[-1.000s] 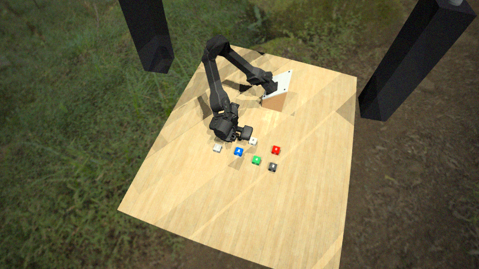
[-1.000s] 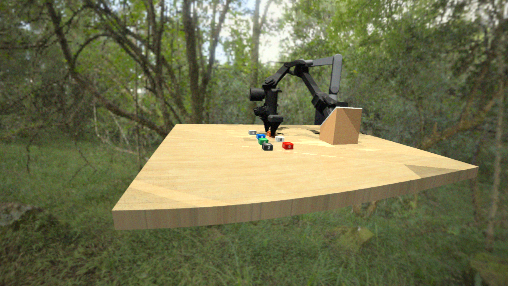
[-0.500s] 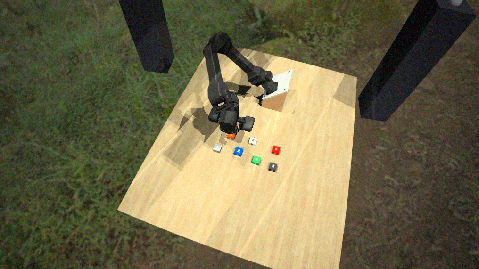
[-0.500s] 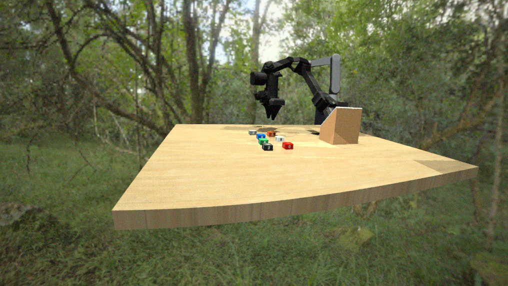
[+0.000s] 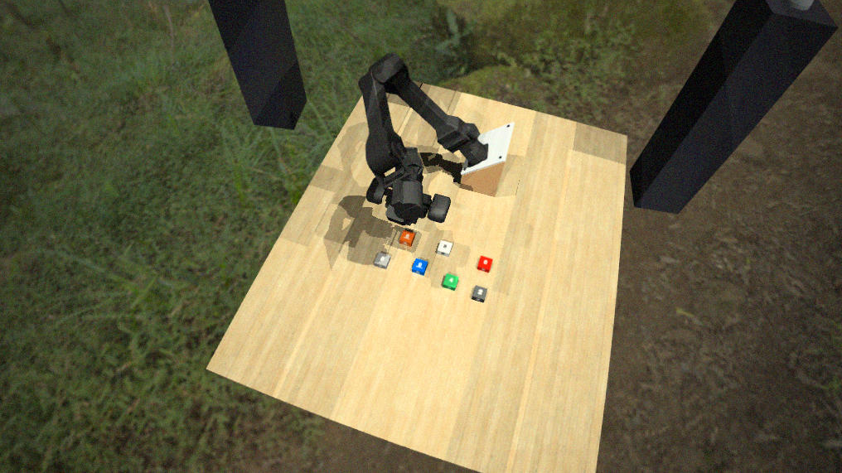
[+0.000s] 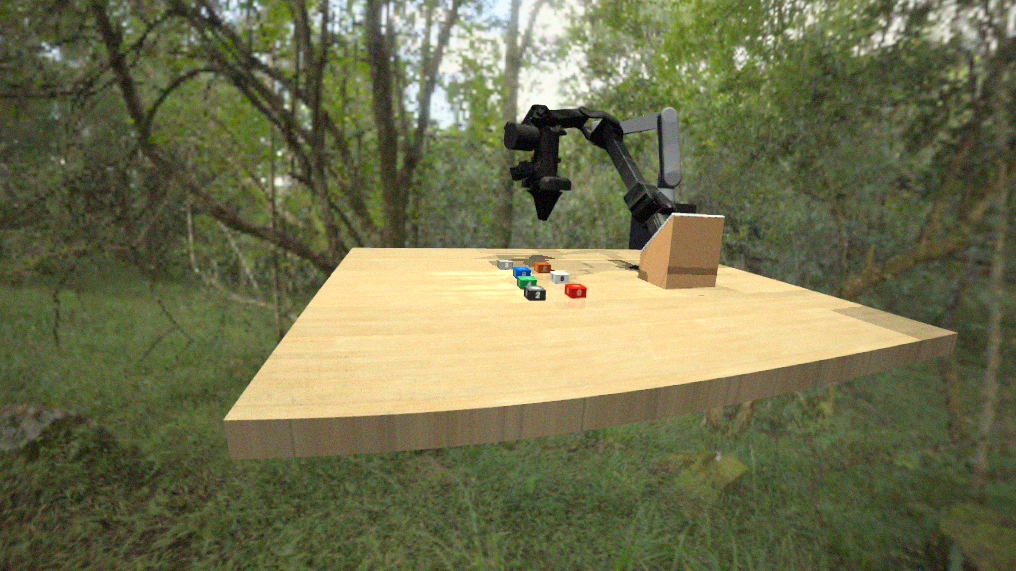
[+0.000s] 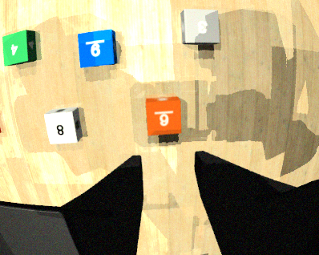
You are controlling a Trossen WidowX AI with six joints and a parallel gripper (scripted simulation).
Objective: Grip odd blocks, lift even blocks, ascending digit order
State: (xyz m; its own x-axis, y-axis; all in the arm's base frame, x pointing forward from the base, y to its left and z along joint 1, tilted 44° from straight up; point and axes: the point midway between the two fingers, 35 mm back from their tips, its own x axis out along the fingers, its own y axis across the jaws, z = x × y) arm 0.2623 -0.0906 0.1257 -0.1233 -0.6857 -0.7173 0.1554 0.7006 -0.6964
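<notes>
The white block is 10 cm to the left of my gripper tip and 11 cm below it. From my gripper tip the other things lie so: blue block: 7 cm ahead, 4 cm to the left, 11 cm below; then orange block: 1 cm behind, 11 cm below; then grey block: 7 cm ahead, 5 cm to the right, 11 cm below.
</notes>
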